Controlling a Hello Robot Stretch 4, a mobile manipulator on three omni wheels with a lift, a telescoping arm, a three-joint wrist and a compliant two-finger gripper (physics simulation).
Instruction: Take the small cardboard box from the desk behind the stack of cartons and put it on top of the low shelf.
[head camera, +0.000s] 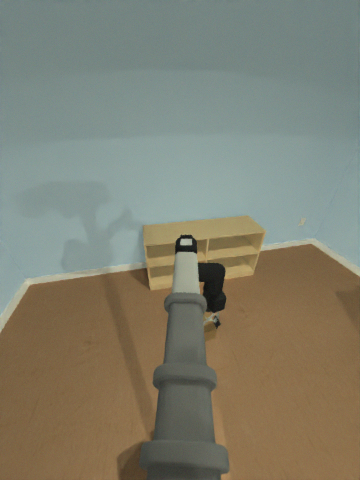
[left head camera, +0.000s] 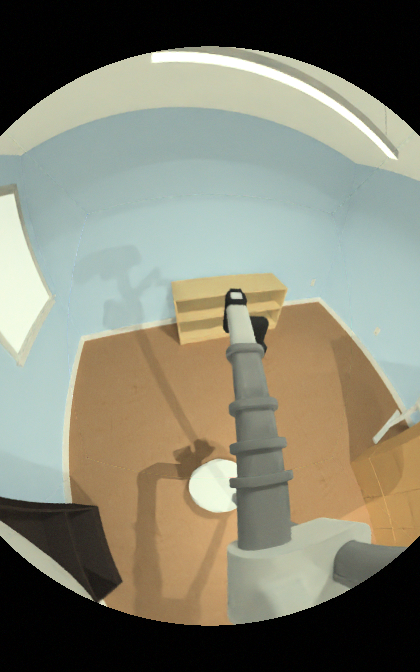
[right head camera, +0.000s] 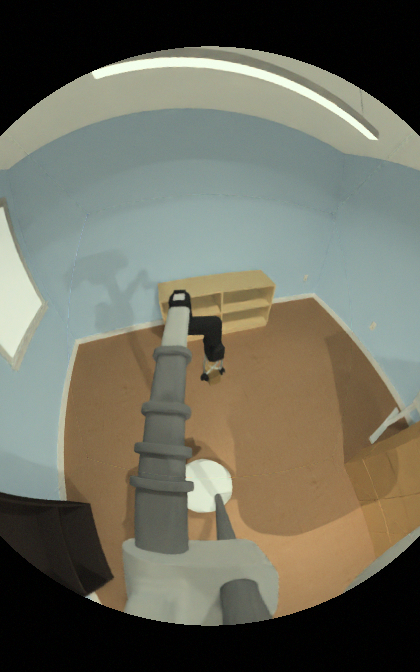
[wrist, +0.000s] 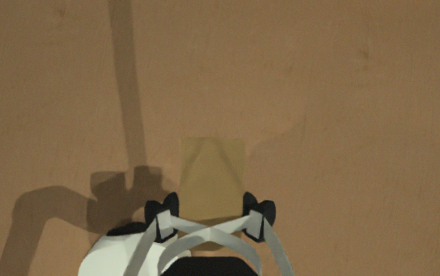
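Where they show: gripper, between the fingertips: (head camera: 206, 330) (wrist: 210, 208); robot's base, origin of its link: (left head camera: 217, 484).
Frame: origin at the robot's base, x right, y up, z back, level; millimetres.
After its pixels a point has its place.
The small cardboard box (head camera: 210, 330) {x 95, y 874, z -483 mm} (right head camera: 214, 376) (wrist: 212, 175) {x 76, y 873, z -537 mm} is a tan block between the two fingers of my gripper (right head camera: 213, 374) (wrist: 210, 208) {x 87, y 836, z -505 mm}. The gripper is shut on it and points down, holding it above the floor. The low shelf (head camera: 200, 228) {x 150, y 582, z -1748 mm} (left head camera: 200, 288) {x -136, y 582, z -1634 mm} (right head camera: 200, 283) is light wood with open compartments and stands against the blue wall, beyond the gripper. Its top board shows no object on it. My arm hides part of its front. In the left head view the wrist shows, while the fingers and the box are hidden behind the arm.
The stack of cartons (left head camera: 395, 480) {x 1332, y 433, z 379 mm} (right head camera: 390, 475) is at the right edge, with a white desk leg (left head camera: 386, 427) (right head camera: 384, 426) behind it. A dark bookcase (left head camera: 95, 550) {x -942, y 73, z 788 mm} (right head camera: 87, 547) stands at the lower left. The robot's round white base part (left head camera: 212, 485) {x -44, y 187, z -5 mm} (right head camera: 207, 485) is on the floor side below the arm.
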